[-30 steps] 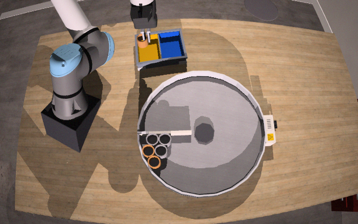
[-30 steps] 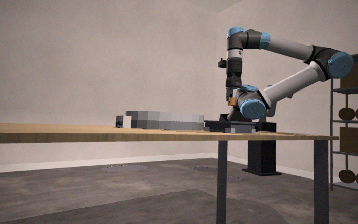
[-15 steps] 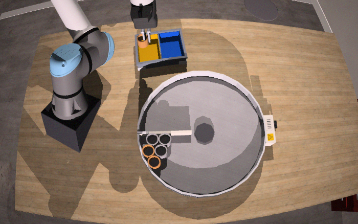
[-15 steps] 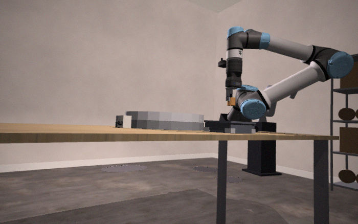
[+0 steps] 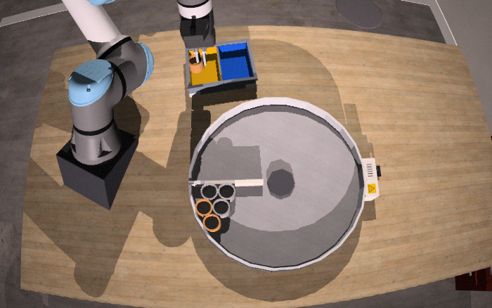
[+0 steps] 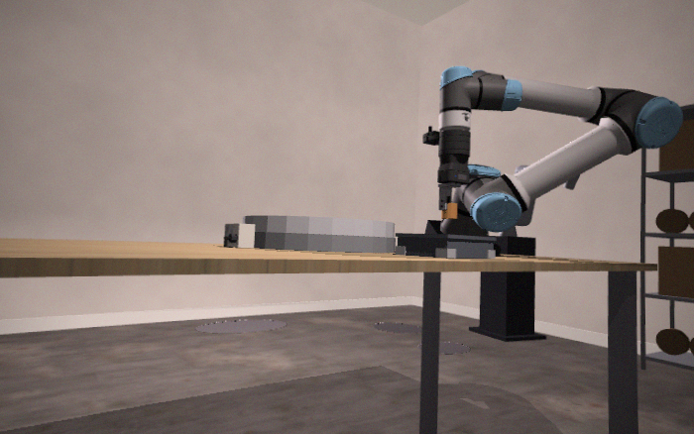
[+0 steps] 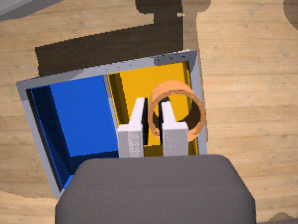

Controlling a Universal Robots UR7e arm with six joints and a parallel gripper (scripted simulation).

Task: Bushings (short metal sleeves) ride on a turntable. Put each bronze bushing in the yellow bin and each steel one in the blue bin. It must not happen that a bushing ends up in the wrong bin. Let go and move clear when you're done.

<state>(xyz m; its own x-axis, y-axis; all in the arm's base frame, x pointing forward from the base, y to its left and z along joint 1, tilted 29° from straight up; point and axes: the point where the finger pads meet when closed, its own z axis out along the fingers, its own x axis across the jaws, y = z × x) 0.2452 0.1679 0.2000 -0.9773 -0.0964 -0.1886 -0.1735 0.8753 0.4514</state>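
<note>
Now: the bin 11 cm below my hand, 5 cm to the left of it and 3 cm ahead of it. Round my hand: turntable 27 cm to the right, 23 cm ahead, 8 cm below.
</note>
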